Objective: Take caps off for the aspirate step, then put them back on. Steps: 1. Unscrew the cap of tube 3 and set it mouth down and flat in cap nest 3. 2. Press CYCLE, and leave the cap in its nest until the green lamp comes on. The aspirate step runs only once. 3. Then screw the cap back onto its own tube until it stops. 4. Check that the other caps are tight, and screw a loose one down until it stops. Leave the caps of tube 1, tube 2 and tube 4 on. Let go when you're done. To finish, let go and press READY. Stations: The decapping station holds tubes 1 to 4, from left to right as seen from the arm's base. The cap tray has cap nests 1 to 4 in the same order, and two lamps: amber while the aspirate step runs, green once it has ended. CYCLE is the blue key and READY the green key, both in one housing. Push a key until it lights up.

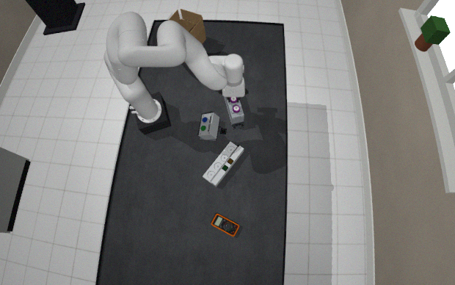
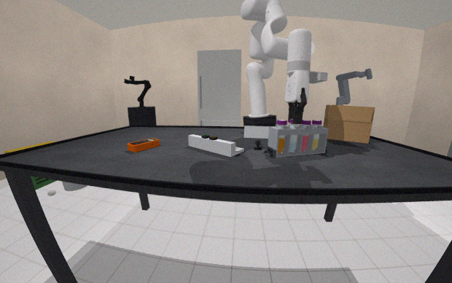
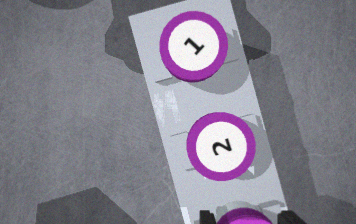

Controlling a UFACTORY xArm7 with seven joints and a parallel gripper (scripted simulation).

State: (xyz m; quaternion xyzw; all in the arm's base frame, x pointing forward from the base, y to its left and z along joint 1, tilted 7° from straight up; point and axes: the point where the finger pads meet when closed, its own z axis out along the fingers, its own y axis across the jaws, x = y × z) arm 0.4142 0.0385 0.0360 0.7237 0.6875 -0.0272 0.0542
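My gripper is now 1 cm above the purple cap. From my hand the other things lie so: blue cycle key 14 cm behind, 8 cm to the right, 6 cm below; then green ready key 15 cm behind, 12 cm to the right, 6 cm below; then key housing 13 cm behind, 10 cm to the right, 8 cm below.
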